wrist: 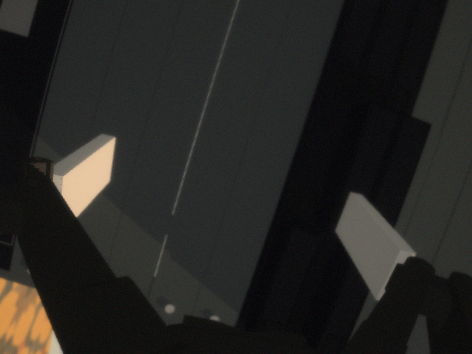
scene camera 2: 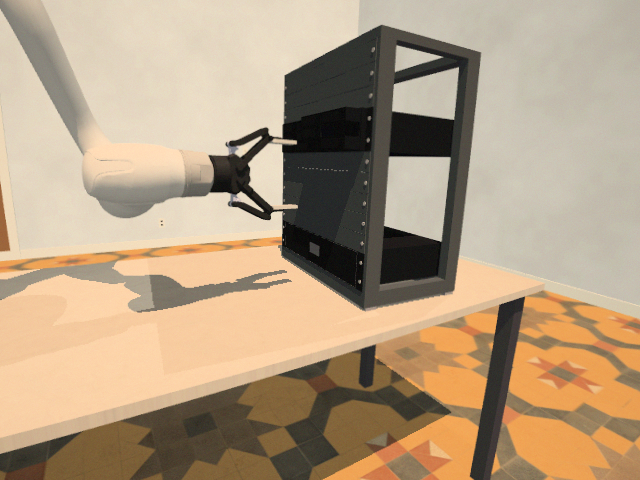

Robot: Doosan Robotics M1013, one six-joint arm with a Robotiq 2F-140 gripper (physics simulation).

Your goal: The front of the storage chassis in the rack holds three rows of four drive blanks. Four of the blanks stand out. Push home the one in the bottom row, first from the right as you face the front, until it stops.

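Frame: origin at the arm's base, x up, y left, z back, level; metres.
Seen in the pictures: gripper, fingertip midpoint: point(wrist: 231, 186) point(scene camera 2: 293, 175).
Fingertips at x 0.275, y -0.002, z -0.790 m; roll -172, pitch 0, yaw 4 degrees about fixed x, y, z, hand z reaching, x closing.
Note:
Offsets run from my fingertips to a thing's middle. "spot": to the spot under its first point. Level surfaces: height alone.
The black storage chassis point(scene camera 2: 347, 129) point(wrist: 320, 175) sits in the upper half of the rack point(scene camera 2: 373, 206). Raised dark blocks show on its front, but the separate blanks are hard to make out. A faint raised block @(dy -0.085, dx +0.074, dz -0.110 m) point(wrist: 294, 265) at the lower end of the band in the wrist view looks like the bottom-row blank at the right; how far it stands out cannot be told. My gripper point(scene camera 2: 296, 174) point(wrist: 231, 186) is wide open and empty, in front of the rack. Its upper finger is at about chassis height, the lower one in front of the grey panels.
Grey panels @(spot: dy +0.039, dx -0.043, dz -0.107 m) point(scene camera 2: 323, 191) point(wrist: 165, 90) with a pale dashed line fill the rack front below the chassis. A black unit point(scene camera 2: 336, 258) with a light label sits at the bottom. The rack stands on a wooden table @(dx -0.298 m) point(scene camera 2: 232, 335); screws line its front edges.

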